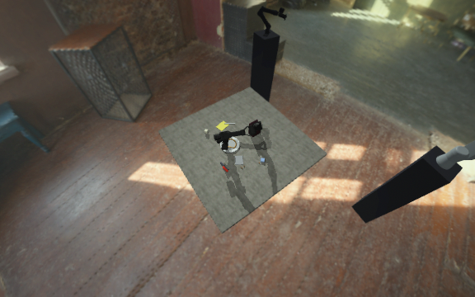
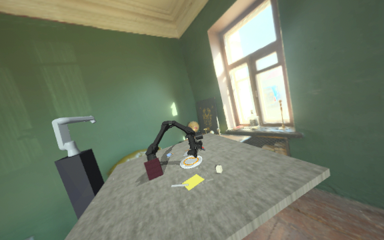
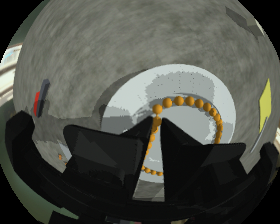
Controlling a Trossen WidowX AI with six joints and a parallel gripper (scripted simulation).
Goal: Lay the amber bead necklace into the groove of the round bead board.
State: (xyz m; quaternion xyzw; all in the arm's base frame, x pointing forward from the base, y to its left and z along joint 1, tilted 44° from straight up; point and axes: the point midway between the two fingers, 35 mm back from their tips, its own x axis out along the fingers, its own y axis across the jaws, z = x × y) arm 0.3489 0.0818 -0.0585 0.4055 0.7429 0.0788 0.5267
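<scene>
My gripper tip is now 5 cm past the board, 2 cm above it and 1 cm to the left of it. Also, from my gripper tip: red tool: 21 cm to the left, 12 cm ahead, 1 cm below; grey square: 20 cm to the left, 4 cm behind, 2 cm below; small white cube: 28 cm to the right, 9 cm ahead.
</scene>
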